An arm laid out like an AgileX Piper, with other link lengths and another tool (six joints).
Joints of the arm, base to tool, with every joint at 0 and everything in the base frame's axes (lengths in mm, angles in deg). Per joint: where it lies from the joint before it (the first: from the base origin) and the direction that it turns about. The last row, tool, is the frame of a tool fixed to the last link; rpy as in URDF.
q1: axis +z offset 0 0 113.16
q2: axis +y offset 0 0 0
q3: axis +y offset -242.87 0 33.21
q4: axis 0.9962 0 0.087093 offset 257.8 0 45.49
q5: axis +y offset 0 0 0
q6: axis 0.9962 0 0.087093 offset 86.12 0 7.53
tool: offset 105.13 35 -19.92 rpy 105.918 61.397 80.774
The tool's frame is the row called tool.
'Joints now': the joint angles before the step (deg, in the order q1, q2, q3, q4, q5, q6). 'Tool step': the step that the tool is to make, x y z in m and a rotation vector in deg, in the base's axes. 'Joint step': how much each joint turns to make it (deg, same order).
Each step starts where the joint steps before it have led.
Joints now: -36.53 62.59 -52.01 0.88 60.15 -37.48
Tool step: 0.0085 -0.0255 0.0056 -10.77 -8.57 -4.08
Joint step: 0.10 -5.38 5.19 -6.92 -12.90 6.30
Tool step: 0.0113 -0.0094 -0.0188 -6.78 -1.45 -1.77
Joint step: 5.71 0.48 5.79 -15.20 -9.06 15.54
